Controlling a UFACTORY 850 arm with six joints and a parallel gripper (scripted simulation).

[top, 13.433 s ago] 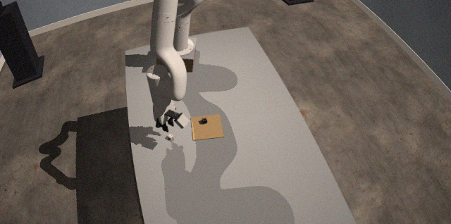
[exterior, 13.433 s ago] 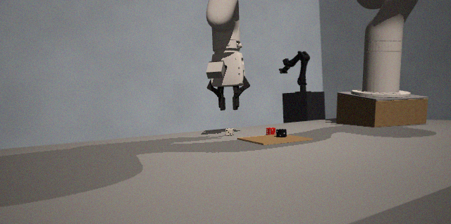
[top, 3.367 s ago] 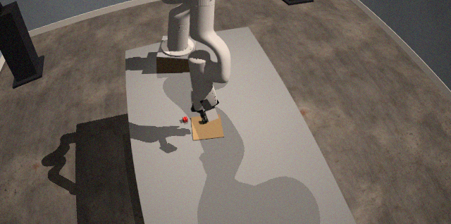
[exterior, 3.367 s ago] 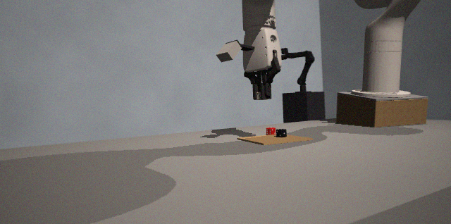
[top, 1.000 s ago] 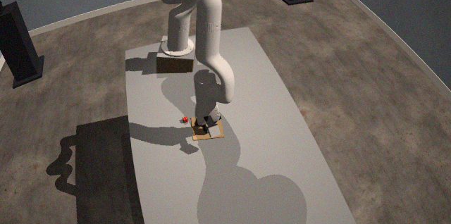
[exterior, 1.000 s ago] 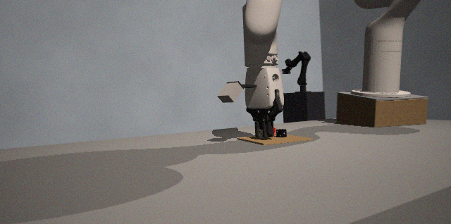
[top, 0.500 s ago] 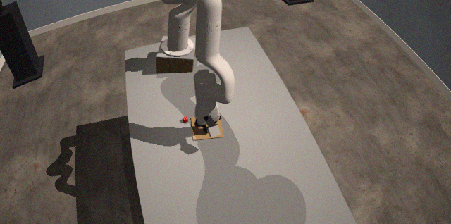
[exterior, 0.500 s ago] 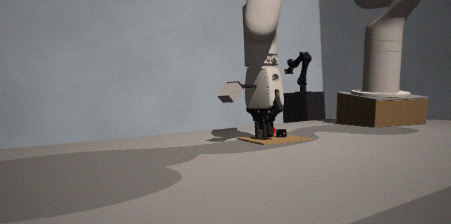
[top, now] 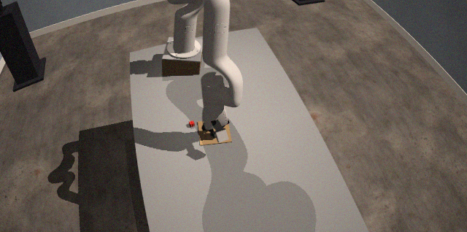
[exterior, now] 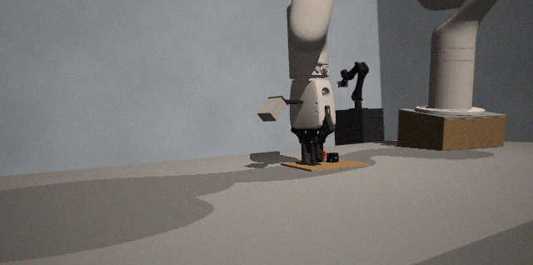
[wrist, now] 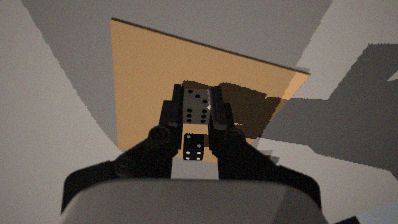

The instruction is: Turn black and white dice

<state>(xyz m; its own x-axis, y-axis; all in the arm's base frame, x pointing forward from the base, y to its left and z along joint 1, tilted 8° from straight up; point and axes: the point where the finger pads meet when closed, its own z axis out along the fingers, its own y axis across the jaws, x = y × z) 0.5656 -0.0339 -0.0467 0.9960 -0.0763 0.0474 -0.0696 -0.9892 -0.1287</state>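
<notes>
My hand is 10 mm above the white die. From my hand the other things lie so: tan mat: 30 mm behind, 30 mm below; red die: 110 mm behind, 80 mm to the right, 20 mm below; black die: 60 mm behind, 20 mm below.
</notes>
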